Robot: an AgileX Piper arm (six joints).
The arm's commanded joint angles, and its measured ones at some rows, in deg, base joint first. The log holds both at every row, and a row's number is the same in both.
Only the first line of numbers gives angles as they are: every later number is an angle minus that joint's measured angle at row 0.
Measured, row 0:
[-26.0, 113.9, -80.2, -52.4, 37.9, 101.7]
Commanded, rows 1 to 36:
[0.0, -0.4, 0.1, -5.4, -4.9, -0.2]
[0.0, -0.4, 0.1, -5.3, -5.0, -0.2]
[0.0, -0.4, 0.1, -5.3, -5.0, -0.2]
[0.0, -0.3, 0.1, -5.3, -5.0, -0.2]
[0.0, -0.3, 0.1, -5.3, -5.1, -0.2]
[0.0, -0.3, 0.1, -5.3, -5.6, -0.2]
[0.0, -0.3, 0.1, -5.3, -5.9, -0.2]
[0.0, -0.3, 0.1, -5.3, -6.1, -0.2]
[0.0, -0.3, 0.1, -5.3, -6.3, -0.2]
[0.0, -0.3, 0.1, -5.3, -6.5, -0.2]
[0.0, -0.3, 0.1, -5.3, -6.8, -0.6]
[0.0, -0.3, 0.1, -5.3, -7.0, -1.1]
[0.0, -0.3, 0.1, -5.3, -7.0, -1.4]
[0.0, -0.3, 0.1, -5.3, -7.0, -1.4]
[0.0, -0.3, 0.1, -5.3, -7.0, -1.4]
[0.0, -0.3, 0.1, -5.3, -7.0, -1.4]
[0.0, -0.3, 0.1, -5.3, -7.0, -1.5]
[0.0, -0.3, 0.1, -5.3, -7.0, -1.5]
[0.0, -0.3, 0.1, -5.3, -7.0, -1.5]
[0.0, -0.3, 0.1, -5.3, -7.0, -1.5]
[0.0, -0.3, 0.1, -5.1, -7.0, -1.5]
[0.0, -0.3, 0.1, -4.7, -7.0, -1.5]
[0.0, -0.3, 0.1, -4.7, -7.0, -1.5]
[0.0, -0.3, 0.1, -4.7, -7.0, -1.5]
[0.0, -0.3, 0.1, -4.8, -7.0, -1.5]
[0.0, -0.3, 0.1, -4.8, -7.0, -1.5]
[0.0, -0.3, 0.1, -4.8, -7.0, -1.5]
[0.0, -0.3, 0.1, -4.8, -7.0, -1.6]
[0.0, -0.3, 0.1, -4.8, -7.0, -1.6]
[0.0, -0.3, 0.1, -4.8, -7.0, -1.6]
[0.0, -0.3, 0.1, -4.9, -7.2, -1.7]
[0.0, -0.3, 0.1, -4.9, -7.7, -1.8]
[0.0, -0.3, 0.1, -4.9, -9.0, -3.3]
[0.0, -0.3, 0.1, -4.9, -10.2, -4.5]
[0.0, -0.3, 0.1, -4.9, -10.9, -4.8]
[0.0, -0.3, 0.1, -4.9, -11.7, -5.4]
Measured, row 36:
[0.0, 0.0, 0.0, -4.5, -9.0, -3.0]
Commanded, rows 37 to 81:
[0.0, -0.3, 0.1, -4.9, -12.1, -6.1]
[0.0, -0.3, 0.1, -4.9, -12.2, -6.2]
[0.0, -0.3, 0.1, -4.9, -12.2, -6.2]
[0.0, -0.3, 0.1, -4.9, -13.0, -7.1]
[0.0, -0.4, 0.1, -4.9, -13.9, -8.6]
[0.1, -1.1, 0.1, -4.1, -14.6, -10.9]
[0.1, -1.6, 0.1, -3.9, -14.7, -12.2]
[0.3, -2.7, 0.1, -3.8, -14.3, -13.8]
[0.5, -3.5, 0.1, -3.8, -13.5, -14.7]
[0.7, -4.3, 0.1, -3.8, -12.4, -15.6]
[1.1, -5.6, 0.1, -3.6, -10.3, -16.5]
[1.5, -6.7, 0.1, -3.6, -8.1, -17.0]
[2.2, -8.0, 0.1, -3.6, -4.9, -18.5]
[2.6, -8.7, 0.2, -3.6, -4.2, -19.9]
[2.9, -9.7, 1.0, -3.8, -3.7, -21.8]
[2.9, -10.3, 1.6, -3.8, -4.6, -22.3]
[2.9, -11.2, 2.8, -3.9, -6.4, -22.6]
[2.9, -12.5, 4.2, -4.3, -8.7, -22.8]
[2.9, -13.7, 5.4, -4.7, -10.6, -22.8]
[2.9, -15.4, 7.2, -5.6, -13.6, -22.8]
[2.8, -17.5, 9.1, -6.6, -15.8, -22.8]
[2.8, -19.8, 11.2, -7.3, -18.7, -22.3]
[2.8, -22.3, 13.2, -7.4, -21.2, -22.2]
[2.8, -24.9, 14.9, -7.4, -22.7, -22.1]
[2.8, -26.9, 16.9, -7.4, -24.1, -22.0]
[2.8, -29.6, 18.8, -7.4, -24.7, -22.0]
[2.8, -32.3, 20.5, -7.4, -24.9, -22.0]
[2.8, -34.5, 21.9, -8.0, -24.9, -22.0]
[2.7, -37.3, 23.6, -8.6, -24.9, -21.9]
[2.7, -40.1, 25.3, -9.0, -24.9, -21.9]
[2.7, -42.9, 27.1, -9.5, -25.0, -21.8]
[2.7, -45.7, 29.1, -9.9, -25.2, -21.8]
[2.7, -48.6, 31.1, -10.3, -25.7, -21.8]
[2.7, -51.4, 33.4, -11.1, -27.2, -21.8]
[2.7, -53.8, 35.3, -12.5, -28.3, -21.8]
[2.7, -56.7, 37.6, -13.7, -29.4, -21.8]
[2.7, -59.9, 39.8, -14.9, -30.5, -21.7]
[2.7, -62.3, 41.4, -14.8, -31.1, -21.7]
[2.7, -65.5, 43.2, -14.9, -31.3, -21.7]
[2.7, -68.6, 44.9, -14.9, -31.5, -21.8]
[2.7, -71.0, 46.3, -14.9, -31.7, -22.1]
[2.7, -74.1, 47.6, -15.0, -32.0, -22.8]
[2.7, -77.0, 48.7, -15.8, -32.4, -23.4]
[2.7, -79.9, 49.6, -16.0, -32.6, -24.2]
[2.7, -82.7, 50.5, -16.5, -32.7, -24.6]
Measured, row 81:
[2.7, -72.5, 46.8, -14.3, -31.2, -22.3]
